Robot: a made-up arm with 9 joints. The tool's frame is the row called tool.
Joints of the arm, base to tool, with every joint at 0 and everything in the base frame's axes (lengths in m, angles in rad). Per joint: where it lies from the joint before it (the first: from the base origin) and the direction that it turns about. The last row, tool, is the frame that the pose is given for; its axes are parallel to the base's.
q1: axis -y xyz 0 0 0.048
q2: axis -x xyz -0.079 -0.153 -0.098
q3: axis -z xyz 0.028 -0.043 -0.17
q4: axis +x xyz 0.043 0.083 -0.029
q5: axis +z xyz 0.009 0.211 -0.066
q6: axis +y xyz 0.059 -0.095 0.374
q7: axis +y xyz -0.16 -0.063 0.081
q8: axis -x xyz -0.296 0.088 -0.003
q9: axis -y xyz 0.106 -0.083 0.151
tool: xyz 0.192 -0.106 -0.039
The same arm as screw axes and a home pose.
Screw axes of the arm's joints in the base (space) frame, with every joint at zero. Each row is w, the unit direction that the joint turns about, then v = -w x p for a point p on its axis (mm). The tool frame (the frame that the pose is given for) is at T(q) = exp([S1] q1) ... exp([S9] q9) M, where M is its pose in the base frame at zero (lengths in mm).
S1 = (0, -1, 0, 48.0, 0.0, 0.0)
S2 = (-1, 0, 0, 0.0, 50.0, -153.0)
S3 = (0, 0, -1, 196.0, -51.0, 0.0)
S4 = (1, 0, 0, 0.0, -249.0, 113.0)
S5 = (0, 0, 1, 98.0, -1.0, 0.0)
S6 = (0, 1, 0, -59.0, 0.0, 60.0)
S7 = (0, 1, 0, -140.0, 0.0, -100.0)
S8 = (-1, 0, 0, 0.0, -137.0, 28.0)
S9 = (0, -1, 0, 288.0, 0.0, 290.0)
M: xyz -98.0 -161.0 249.0 (mm) rpy 0.00 0.00 0.00 (deg, as in URDF)

